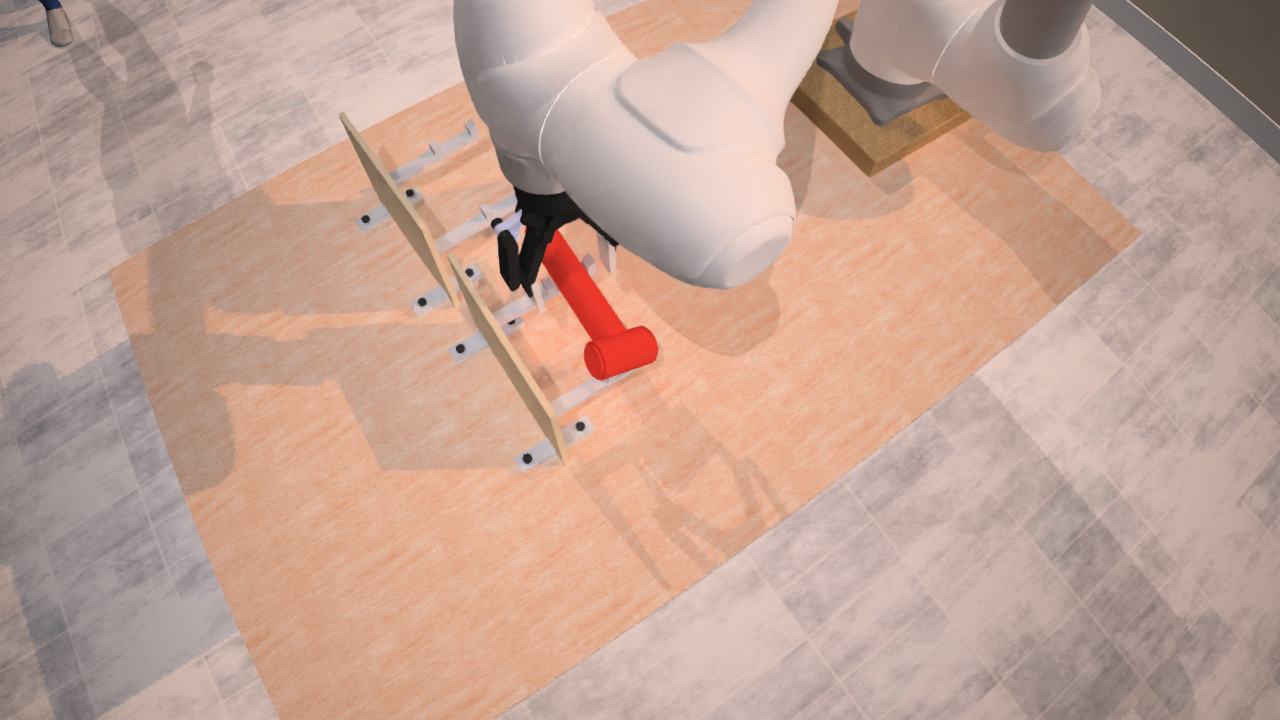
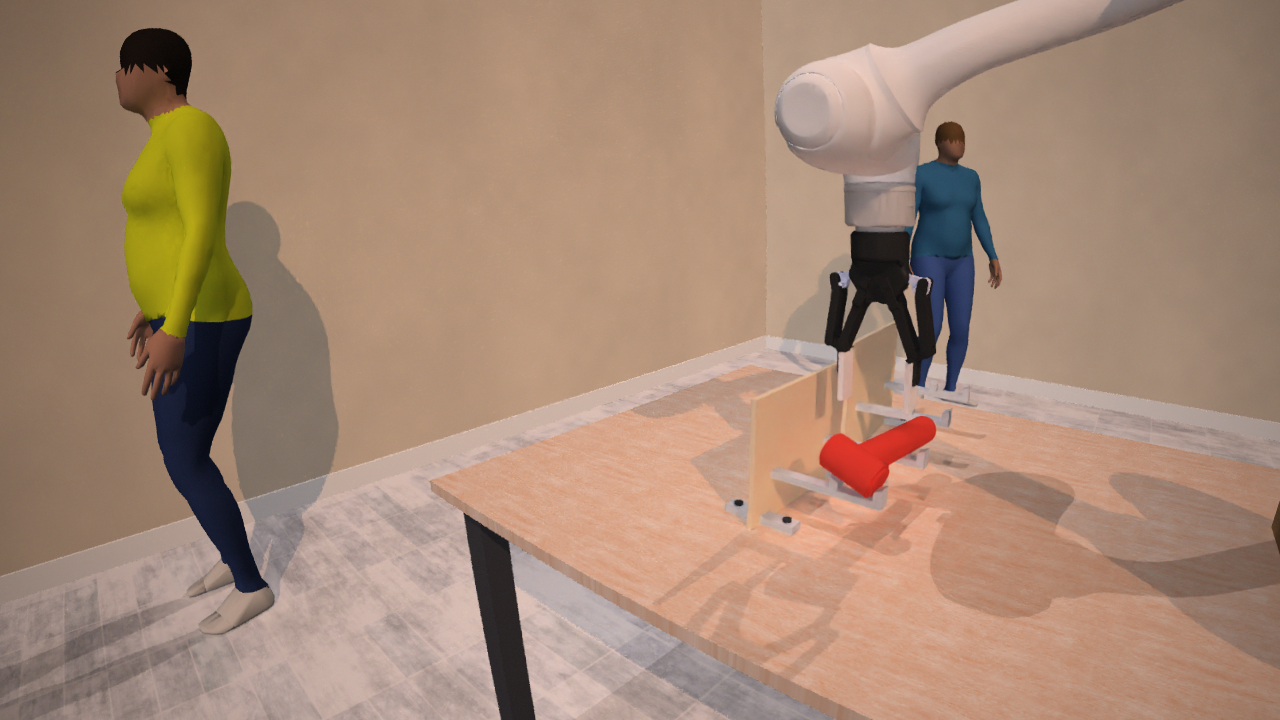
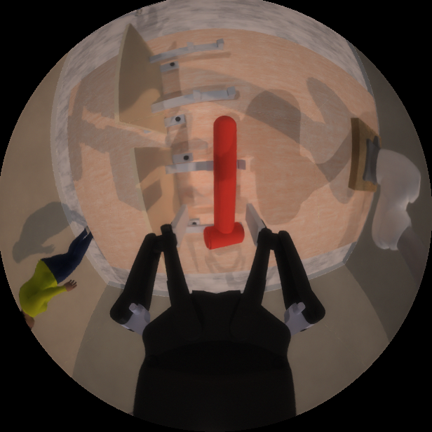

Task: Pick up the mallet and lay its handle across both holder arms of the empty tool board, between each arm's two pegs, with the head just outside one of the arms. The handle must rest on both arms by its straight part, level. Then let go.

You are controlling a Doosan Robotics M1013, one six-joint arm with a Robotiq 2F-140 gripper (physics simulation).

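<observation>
My gripper is visible, with image 1 and image 3 showing it. A red mallet is visible to me as well.
</observation>
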